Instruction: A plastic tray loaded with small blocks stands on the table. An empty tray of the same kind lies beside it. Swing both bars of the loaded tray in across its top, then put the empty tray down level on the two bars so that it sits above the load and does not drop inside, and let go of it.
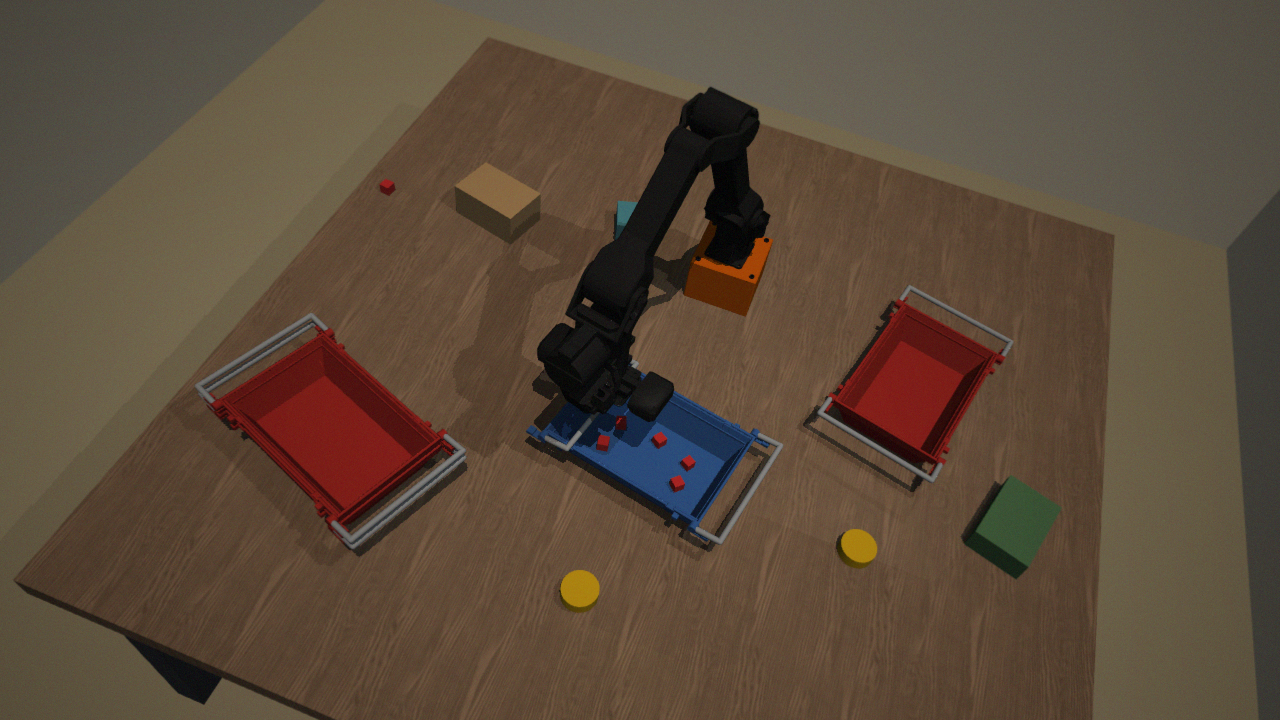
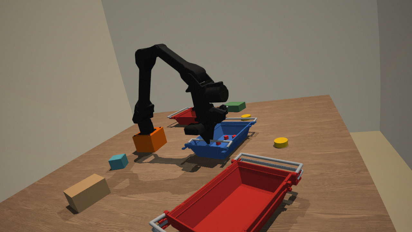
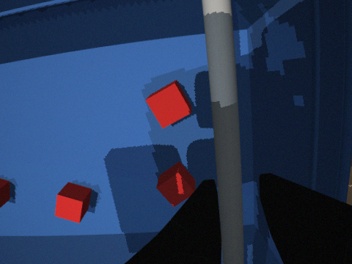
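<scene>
The red tray lies 290 mm behind my gripper tip, 400 mm to the left of it and 10 mm below it. Also, from my gripper tip: teal cube 390 mm behind, 140 mm to the right, 30 mm below; then tiny red cube 250 mm behind, 540 mm to the right, 50 mm below; then tan box 300 mm behind, 350 mm to the right, 20 mm below.
</scene>
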